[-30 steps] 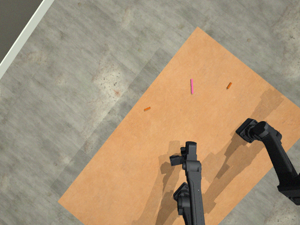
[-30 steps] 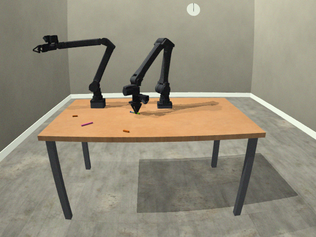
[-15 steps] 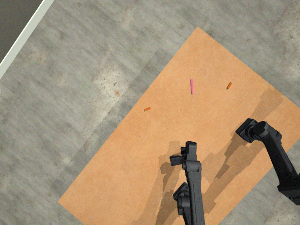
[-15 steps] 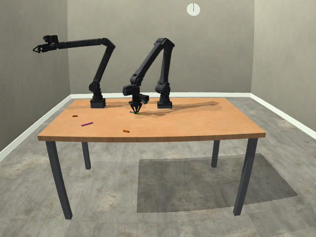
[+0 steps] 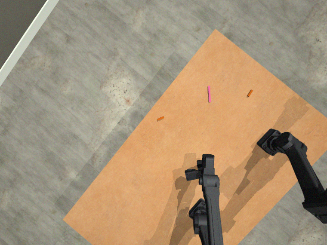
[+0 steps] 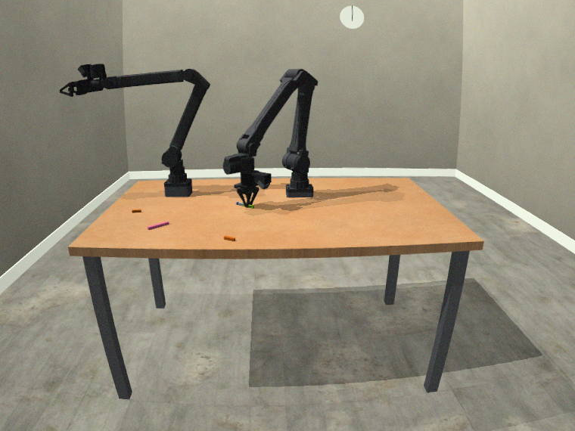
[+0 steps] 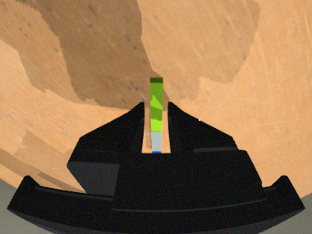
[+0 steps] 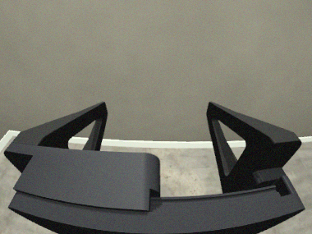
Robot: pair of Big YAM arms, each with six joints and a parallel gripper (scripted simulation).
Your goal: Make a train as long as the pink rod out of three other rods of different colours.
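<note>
Now: left hand 10 mm above the lime rod. Also, from my left hand: pink rod 320 mm to the right, 240 mm ahead, 10 mm below; then grey rod 30 mm to the right, 20 mm behind, 10 mm below; then blue rod 50 mm to the right, 30 mm behind, 10 mm below.
</note>
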